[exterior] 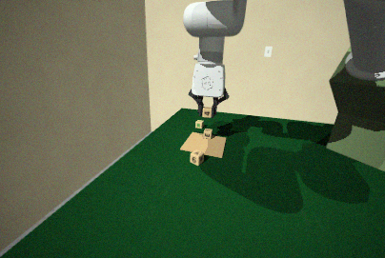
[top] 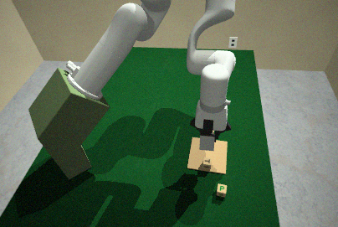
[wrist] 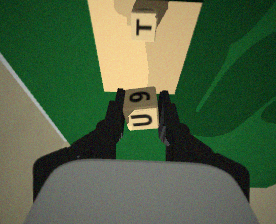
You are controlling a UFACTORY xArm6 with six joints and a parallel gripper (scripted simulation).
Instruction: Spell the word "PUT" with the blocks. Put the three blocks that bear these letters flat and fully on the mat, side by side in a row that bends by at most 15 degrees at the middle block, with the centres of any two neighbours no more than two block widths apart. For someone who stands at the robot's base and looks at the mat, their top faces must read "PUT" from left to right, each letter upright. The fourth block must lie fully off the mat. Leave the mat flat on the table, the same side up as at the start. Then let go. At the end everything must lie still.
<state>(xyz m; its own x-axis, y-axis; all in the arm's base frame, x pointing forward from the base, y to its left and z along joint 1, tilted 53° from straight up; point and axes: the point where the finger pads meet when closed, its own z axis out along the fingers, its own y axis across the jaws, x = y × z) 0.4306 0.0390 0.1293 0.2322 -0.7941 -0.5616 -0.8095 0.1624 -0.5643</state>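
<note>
Now: the mat 130 mm below my hand. The rest, counted from my hand: P block 120 mm to the right, 110 mm below, 90 mm ahead.
</note>
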